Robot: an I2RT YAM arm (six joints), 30 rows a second.
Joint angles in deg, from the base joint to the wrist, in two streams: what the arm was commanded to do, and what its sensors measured. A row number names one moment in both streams.
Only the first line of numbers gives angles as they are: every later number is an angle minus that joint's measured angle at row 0.
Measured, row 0:
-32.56 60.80 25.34 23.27 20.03 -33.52
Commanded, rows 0 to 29:
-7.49 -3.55 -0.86 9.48 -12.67 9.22
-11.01 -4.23 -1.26 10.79 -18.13 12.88
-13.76 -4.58 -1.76 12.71 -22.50 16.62
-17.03 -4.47 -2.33 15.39 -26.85 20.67
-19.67 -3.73 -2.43 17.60 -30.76 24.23
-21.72 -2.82 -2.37 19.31 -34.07 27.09
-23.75 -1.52 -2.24 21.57 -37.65 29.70
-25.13 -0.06 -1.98 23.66 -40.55 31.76
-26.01 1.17 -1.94 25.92 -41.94 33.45
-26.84 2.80 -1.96 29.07 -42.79 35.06
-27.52 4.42 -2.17 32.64 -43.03 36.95
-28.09 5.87 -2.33 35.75 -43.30 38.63
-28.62 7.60 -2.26 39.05 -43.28 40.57
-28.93 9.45 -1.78 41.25 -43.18 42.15
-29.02 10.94 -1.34 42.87 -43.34 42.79
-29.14 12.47 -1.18 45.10 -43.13 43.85
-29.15 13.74 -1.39 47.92 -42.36 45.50
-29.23 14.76 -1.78 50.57 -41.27 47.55
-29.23 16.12 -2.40 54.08 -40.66 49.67
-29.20 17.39 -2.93 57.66 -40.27 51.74
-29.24 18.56 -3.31 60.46 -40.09 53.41
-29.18 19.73 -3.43 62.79 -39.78 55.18
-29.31 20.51 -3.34 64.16 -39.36 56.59
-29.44 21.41 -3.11 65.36 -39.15 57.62
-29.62 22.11 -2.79 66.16 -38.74 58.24
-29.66 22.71 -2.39 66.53 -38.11 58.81
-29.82 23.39 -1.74 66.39 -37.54 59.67
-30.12 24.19 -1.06 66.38 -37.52 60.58
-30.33 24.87 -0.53 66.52 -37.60 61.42
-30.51 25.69 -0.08 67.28 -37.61 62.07
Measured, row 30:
-29.72 24.17 -2.14 61.31 -38.73 57.05
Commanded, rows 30 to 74:
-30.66 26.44 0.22 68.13 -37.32 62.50
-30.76 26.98 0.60 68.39 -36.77 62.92
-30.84 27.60 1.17 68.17 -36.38 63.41
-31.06 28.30 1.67 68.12 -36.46 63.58
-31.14 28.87 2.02 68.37 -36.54 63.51
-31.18 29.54 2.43 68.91 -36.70 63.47
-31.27 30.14 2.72 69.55 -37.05 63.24
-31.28 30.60 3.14 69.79 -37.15 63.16
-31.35 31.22 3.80 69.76 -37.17 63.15
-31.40 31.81 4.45 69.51 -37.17 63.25
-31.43 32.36 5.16 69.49 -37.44 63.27
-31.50 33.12 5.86 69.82 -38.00 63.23
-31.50 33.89 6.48 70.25 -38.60 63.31
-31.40 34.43 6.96 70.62 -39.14 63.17
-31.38 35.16 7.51 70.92 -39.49 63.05
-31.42 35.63 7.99 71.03 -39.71 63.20
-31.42 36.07 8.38 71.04 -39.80 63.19
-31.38 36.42 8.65 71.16 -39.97 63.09
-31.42 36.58 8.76 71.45 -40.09 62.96
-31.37 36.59 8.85 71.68 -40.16 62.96
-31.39 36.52 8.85 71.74 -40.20 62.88
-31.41 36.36 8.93 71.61 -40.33 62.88
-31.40 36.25 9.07 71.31 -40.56 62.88
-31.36 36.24 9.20 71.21 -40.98 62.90
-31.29 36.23 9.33 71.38 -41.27 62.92
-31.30 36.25 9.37 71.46 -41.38 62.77
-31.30 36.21 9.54 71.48 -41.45 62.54
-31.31 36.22 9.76 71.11 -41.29 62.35
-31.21 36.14 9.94 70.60 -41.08 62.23
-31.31 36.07 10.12 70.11 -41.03 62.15
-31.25 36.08 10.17 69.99 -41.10 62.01
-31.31 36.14 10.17 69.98 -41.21 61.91
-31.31 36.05 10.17 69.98 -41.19 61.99
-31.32 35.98 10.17 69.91 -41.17 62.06
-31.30 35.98 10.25 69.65 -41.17 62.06
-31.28 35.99 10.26 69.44 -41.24 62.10
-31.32 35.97 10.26 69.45 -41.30 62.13
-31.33 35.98 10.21 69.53 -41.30 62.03
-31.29 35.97 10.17 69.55 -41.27 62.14
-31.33 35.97 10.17 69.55 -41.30 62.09
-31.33 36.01 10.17 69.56 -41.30 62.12
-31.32 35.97 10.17 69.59 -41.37 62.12
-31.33 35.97 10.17 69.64 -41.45 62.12
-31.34 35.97 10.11 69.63 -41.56 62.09
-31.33 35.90 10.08 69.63 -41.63 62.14
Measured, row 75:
-31.16 36.37 9.10 63.99 -40.83 62.19
